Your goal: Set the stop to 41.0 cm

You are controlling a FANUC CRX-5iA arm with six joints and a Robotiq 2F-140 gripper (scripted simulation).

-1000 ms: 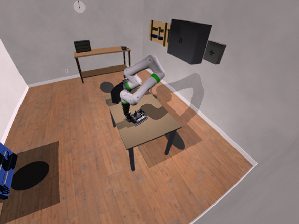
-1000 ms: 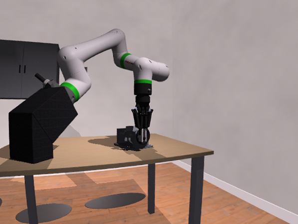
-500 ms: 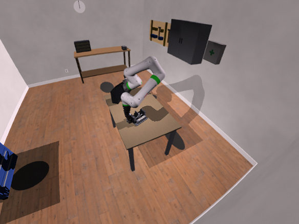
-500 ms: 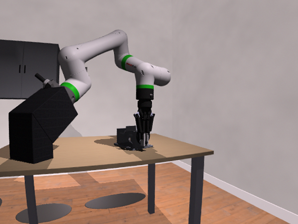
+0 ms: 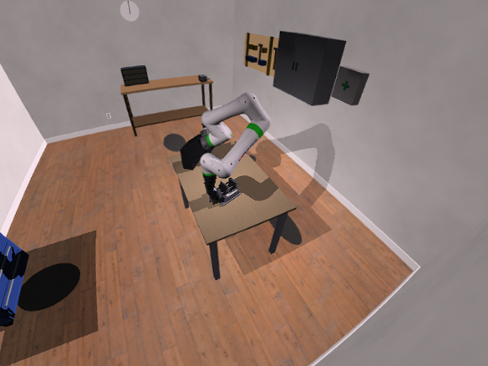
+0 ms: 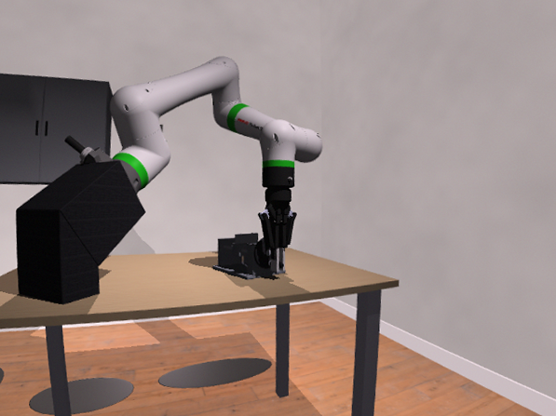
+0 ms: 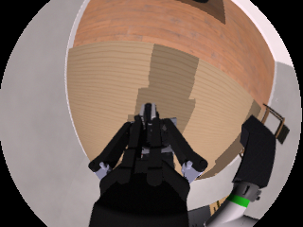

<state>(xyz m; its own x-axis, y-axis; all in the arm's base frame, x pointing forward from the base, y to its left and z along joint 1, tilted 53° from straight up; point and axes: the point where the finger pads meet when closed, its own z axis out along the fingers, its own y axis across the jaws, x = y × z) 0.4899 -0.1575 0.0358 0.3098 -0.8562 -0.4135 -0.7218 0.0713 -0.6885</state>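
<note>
My hand is 2 cm to the right of the black handwheel, 1 cm past it and 1 cm above it. Also, from my hand: grey stop (13 cm to the left, 5 cm behind, 3 cm above).
</note>
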